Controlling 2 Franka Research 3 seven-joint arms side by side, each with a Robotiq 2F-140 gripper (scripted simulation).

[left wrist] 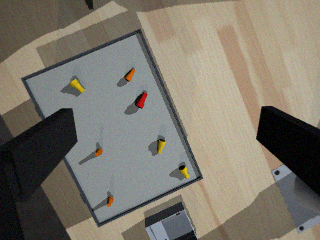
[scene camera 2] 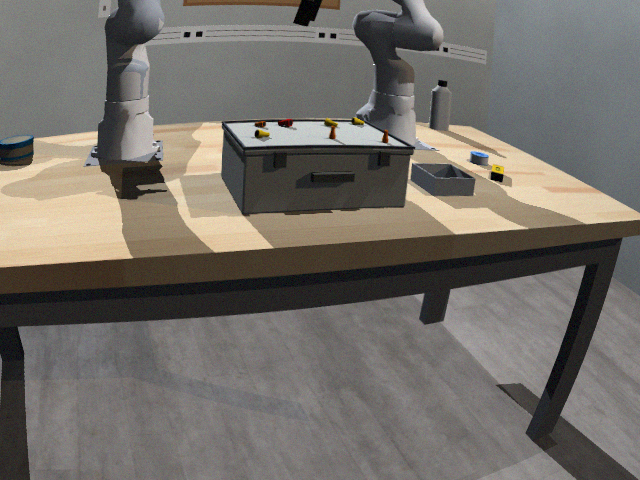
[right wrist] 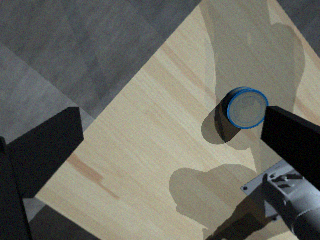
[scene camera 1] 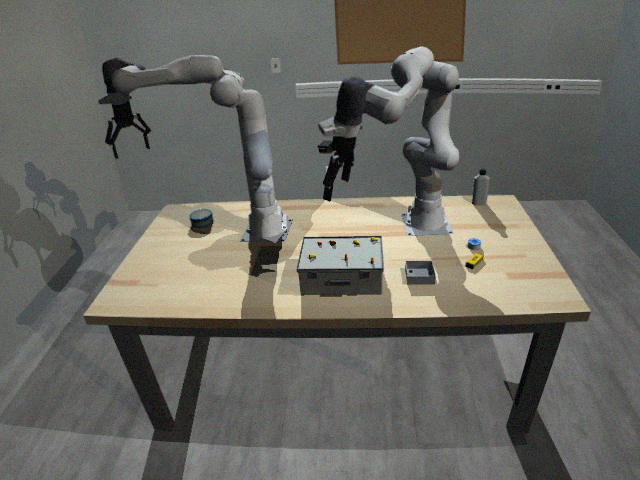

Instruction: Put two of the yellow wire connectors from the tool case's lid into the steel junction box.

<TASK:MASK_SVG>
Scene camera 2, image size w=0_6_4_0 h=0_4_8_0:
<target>grey bottle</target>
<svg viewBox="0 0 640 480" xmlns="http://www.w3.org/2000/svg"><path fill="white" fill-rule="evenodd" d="M438 80L439 86L432 90L429 128L449 131L452 93L447 88L447 81Z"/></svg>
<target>grey tool case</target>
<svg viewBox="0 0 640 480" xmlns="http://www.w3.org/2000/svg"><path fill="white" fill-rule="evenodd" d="M222 121L224 132L221 177L243 214L405 206L410 155L414 154L413 149L415 147L389 132L388 143L383 143L384 130L365 120L361 120L364 121L364 125L355 125L351 123L351 120L331 119L331 121L338 123L338 126L335 127L335 139L329 138L331 126L324 125L325 119L292 119L293 125L290 127L278 125L278 121L286 119ZM255 130L259 129L270 133L269 137L256 138L254 135ZM254 124L260 121L266 122L265 127L255 126Z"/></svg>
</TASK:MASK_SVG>
